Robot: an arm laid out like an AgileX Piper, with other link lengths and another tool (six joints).
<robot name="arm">
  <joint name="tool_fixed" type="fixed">
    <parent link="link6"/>
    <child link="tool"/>
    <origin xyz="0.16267 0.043 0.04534" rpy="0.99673 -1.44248 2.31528"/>
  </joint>
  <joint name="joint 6" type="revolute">
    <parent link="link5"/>
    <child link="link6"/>
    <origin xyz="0.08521 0 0.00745" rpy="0 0 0"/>
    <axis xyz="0.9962 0 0.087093"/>
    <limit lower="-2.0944" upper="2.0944"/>
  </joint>
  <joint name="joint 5" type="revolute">
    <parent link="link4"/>
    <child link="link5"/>
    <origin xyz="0 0 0" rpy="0 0 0"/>
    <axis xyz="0 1 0"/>
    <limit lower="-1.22" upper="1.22"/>
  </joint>
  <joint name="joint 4" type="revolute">
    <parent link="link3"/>
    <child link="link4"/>
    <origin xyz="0.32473 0 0.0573" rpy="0 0 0"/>
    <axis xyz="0.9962 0 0.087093"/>
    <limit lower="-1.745" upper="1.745"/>
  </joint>
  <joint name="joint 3" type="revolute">
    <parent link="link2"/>
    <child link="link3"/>
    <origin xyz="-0.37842 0 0.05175" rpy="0 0 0"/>
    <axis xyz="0 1 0"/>
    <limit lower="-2.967" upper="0"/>
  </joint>
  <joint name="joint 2" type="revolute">
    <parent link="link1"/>
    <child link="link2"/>
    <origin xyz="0 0 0" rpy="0 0 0"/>
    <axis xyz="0 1 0"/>
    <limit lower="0" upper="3.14"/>
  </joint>
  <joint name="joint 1" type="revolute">
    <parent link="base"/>
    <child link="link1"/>
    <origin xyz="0 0 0.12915" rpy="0 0 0"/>
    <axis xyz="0 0 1"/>
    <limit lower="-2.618" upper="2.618"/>
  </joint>
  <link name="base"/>
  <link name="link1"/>
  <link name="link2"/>
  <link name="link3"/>
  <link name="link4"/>
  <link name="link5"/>
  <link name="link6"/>
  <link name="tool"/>
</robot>
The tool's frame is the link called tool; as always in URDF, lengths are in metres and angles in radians.
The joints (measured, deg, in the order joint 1, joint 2, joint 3, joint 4, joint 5, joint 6), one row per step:
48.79 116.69 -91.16 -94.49 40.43 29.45
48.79 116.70 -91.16 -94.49 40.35 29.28
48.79 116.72 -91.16 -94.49 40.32 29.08
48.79 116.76 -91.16 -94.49 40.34 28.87
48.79 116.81 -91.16 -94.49 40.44 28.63
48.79 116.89 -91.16 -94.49 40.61 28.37
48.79 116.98 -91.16 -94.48 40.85 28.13
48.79 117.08 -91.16 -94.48 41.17 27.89
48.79 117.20 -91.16 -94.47 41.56 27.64
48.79 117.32 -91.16 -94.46 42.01 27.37
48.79 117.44 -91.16 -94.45 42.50 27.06
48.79 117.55 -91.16 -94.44 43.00 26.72
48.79 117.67 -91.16 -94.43 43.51 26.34
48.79 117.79 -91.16 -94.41 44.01 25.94
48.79 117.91 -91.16 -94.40 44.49 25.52
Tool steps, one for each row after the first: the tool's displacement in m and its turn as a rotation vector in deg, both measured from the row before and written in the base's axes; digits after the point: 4 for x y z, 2 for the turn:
-0.0001 0.0002 -0.0003 -0.16 0.01 0.11
0.0000 0.0000 -0.0004 -0.20 0.00 0.07
0.0001 -0.0001 -0.0006 -0.24 -0.01 0.03
0.0002 -0.0005 -0.0007 -0.29 -0.03 -0.04
0.0004 -0.0007 -0.0010 -0.34 -0.03 -0.10
0.0005 -0.0010 -0.0011 -0.34 -0.04 -0.17
0.0006 -0.0013 -0.0011 -0.36 -0.06 -0.25
0.0008 -0.0015 -0.0013 -0.40 -0.07 -0.31
0.0008 -0.0018 -0.0012 -0.43 -0.09 -0.36
0.0009 -0.0020 -0.0012 -0.47 -0.10 -0.39
0.0008 -0.0021 -0.0011 -0.50 -0.11 -0.39
0.0009 -0.0021 -0.0012 -0.55 -0.11 -0.39
0.0008 -0.0021 -0.0012 -0.56 -0.10 -0.38
0.0008 -0.0021 -0.0012 -0.58 -0.10 -0.36

